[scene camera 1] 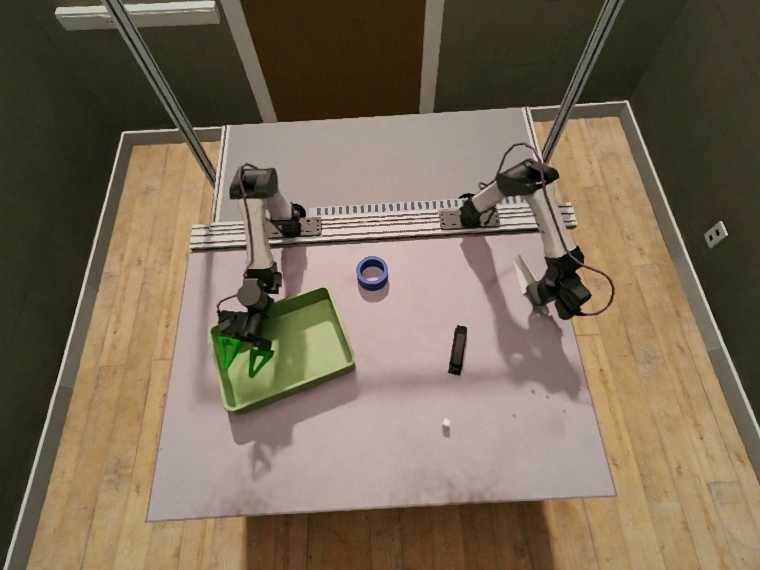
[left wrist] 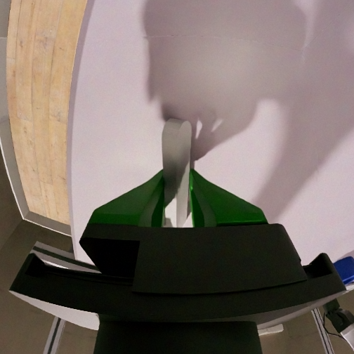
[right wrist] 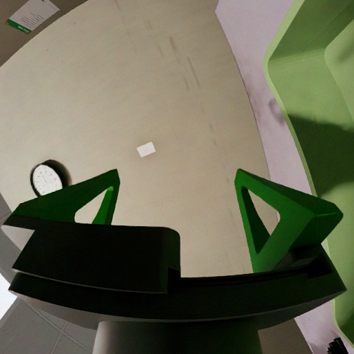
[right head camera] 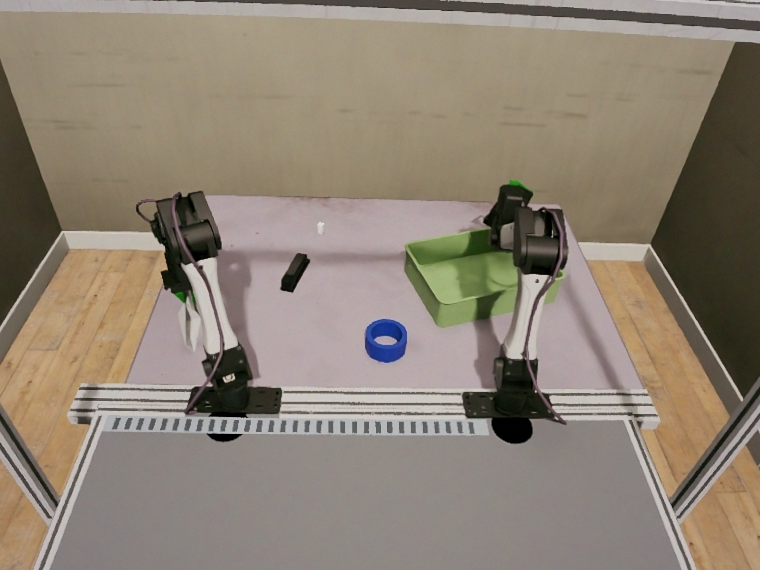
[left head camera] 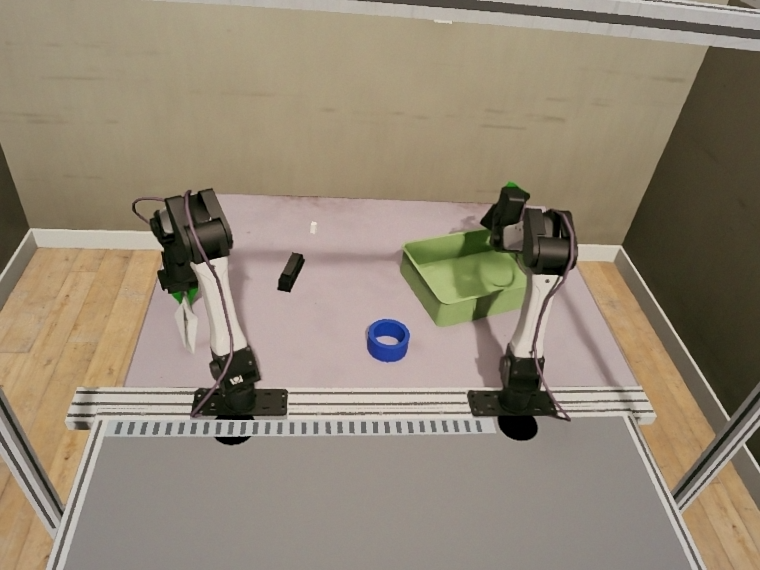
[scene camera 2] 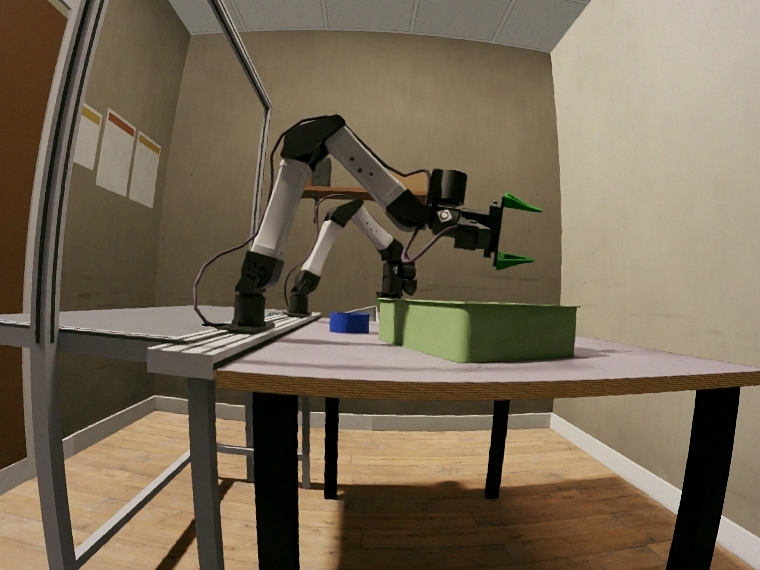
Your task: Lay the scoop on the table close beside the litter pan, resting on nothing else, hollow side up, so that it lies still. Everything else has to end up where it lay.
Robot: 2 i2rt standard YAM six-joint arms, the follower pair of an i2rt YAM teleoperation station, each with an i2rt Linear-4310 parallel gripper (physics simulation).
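Frame: origin at the left arm's base, x ahead, y left, z up, level; millimetres.
Where they show: left gripper, fingertip midpoint: [scene camera 1: 537, 301] [right head camera: 189, 304] [left head camera: 185, 304]; right gripper, fingertip midpoint: [scene camera 1: 238, 374] [scene camera 2: 538, 236]; left arm's base, origin of the base link: [scene camera 1: 469, 219] [right head camera: 235, 401] [left head camera: 240, 404] [scene camera 2: 298, 316]; right arm's base, origin of the base link: [scene camera 1: 292, 228] [right head camera: 507, 407] [left head camera: 511, 405] [scene camera 2: 248, 329].
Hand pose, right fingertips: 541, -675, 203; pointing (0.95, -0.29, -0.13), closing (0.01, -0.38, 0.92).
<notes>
Things, the pixels of their centre, and the offset from my right fingertips, as dx, dy, dz.
- pale scoop, body centre: [left head camera: 185, 317] [right head camera: 188, 316] [scene camera 1: 531, 284] [scene camera 2: 373, 315] -284, +833, -197
- green litter pan, body centre: [scene camera 2: 469, 325] [right head camera: 481, 272] [left head camera: 476, 272] [scene camera 1: 283, 348] -115, +68, -174
- blue ring, body centre: [right head camera: 386, 340] [left head camera: 388, 340] [scene camera 2: 349, 322] [scene camera 1: 372, 273] -356, +339, -196
- black block, body centre: [left head camera: 291, 269] [right head camera: 295, 269] [scene camera 1: 458, 349] -89, +581, -200
- small white piece, body centre: [scene camera 1: 445, 423] [left head camera: 313, 227] [right head camera: 321, 228] +117, +521, -204
The pale scoop [left head camera: 187, 328] [right head camera: 190, 326] [scene camera 1: 523, 274] is near the table's left edge in the head views, far from the pan. Its handle [left wrist: 176, 142] lies between the fingers of my left gripper [left wrist: 177, 175] [left head camera: 184, 294], which is shut on it. The scoop's blade is mostly hidden behind the gripper in the left wrist view; whether it touches the table is unclear. The green litter pan [left head camera: 457, 312] [right head camera: 457, 312] [scene camera 1: 345, 334] [scene camera 2: 521, 334] [right wrist: 310, 95] stands at the right in the head views. My right gripper [scene camera 1: 239, 371] [scene camera 2: 537, 236] [right wrist: 176, 175] is open and empty above the pan.
A blue ring [left head camera: 387, 352] [right head camera: 385, 352] [scene camera 1: 372, 284] [scene camera 2: 349, 322] stands near the mounting rail, between the arms. A black block [left head camera: 290, 271] [right head camera: 295, 272] [scene camera 1: 457, 349] lies between the scoop and the pan. A small white piece [left head camera: 313, 227] [right head camera: 320, 228] [scene camera 1: 446, 423] is farther back.
</notes>
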